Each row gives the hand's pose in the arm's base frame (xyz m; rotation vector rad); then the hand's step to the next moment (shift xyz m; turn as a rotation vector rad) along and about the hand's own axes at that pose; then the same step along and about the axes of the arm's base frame.
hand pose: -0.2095 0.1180 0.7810 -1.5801 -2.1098 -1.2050
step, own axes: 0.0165 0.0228 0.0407 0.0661 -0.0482 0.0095
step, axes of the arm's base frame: 0.0248 0.0425 -0.0048 -0.0654 0.0484 0.0127
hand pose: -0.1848 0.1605 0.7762 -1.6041 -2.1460 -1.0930
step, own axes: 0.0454 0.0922 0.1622 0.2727 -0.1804 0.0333
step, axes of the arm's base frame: 0.1040 0.1546 -0.0464 -0.2544 0.1979 0.0642
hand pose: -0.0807 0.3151 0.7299 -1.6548 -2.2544 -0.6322
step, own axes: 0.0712 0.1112 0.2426 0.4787 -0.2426 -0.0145
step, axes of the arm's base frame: 0.0926 0.2075 -0.1570 -0.3789 0.3297 0.1896
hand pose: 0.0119 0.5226 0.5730 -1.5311 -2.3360 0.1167
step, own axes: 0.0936 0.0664 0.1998 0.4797 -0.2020 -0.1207
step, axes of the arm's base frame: -0.0410 0.1356 -0.1817 -0.3090 0.3349 0.2790
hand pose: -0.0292 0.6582 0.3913 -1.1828 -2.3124 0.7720
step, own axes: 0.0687 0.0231 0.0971 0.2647 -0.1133 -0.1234
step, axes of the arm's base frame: -0.0815 0.0408 -0.0798 -0.1378 0.1999 0.1980
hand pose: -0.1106 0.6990 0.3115 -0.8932 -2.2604 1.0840
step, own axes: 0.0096 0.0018 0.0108 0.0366 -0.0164 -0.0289
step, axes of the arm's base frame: -0.0129 0.0024 -0.0064 -0.0116 0.0332 0.0348
